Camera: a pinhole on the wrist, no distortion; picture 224 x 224 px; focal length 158.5 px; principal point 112.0 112.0 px. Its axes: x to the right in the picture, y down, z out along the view. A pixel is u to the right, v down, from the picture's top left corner.
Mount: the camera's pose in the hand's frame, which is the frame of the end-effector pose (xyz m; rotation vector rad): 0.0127 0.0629 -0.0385 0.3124 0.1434 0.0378
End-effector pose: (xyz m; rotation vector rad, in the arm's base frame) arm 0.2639 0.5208 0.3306 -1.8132 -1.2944 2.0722
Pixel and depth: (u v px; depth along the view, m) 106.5 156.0 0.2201
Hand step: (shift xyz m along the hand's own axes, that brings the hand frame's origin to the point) 0.0365 0.0537 0.1886
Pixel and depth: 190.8 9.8 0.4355
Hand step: 0.2948 -0.3235 0.2556
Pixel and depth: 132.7 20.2 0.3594
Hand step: 0.1148 -0.2414 0.2293
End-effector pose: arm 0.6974 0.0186 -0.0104 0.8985 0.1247 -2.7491
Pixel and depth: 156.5 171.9 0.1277
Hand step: 0.0661 0.0722 0.0918
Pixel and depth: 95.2 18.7 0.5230
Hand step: 0.0390 -0.3919 0.3663
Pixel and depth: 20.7 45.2 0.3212
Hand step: -0.1213 -0.1743 0.2470
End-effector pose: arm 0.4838 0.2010 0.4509 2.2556 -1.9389 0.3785
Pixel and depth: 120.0 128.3 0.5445
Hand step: 0.1188 -0.0475 0.4877
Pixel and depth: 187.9 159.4 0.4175
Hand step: 0.2697 0.0668 0.3662
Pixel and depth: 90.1 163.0 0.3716
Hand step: 0.0145 0.0608 0.3552
